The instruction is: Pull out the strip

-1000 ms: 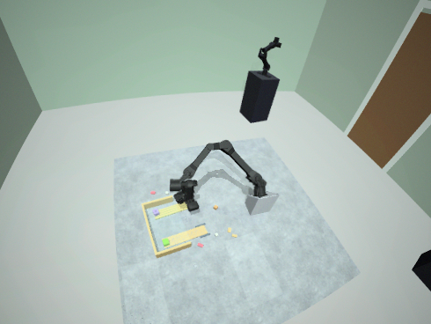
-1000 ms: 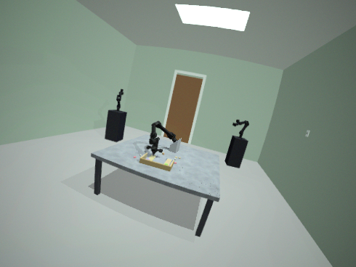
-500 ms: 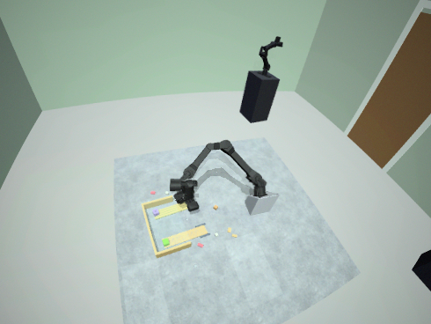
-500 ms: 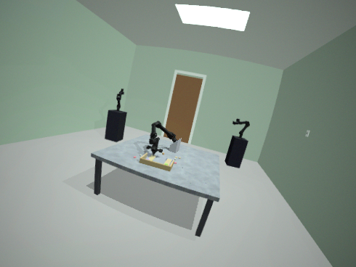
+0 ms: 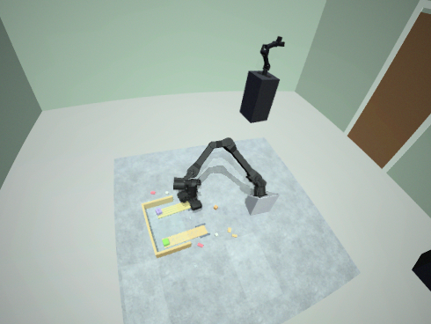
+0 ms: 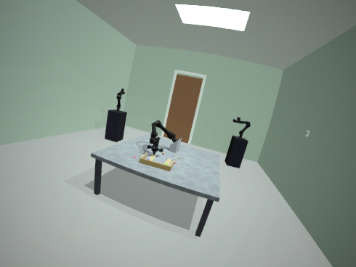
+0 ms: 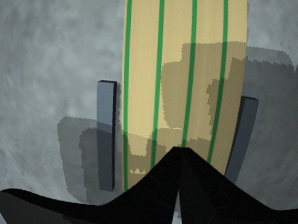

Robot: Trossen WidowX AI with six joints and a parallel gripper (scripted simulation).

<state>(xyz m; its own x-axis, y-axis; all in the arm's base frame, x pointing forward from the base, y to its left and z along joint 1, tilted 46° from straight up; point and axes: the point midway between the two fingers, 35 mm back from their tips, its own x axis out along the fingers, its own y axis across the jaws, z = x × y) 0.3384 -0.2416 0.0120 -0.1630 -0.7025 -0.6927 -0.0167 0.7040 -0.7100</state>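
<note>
Right now the strip is 9 cm ahead of my gripper tip. Round my gripper tip: brown block: 13 cm behind, 9 cm to the left.
</note>
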